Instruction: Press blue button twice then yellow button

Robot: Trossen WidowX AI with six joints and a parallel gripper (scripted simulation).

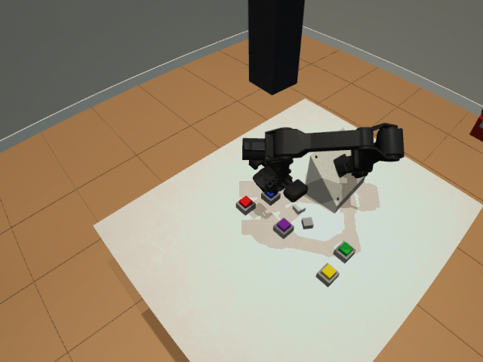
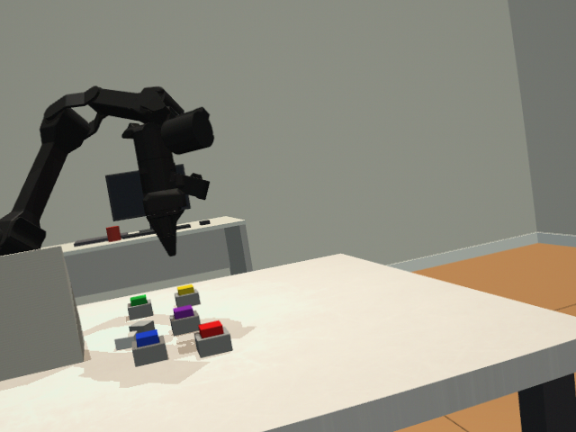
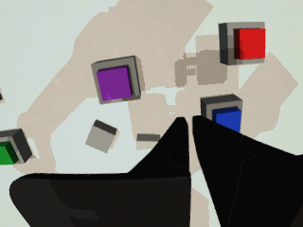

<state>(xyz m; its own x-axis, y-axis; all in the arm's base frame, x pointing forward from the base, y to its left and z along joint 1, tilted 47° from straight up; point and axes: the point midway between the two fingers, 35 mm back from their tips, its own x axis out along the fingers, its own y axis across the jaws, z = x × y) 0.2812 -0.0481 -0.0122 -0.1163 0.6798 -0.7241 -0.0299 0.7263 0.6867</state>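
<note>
Right now the yellow button is 2 cm ahead of my gripper tip, 26 cm to the left of it and 11 cm below it. Round my gripper tip: blue button 6 cm behind, 7 cm to the right, 11 cm below; then purple button 6 cm to the left, 11 cm below; then red button 4 cm ahead, 10 cm to the right, 11 cm below.
</note>
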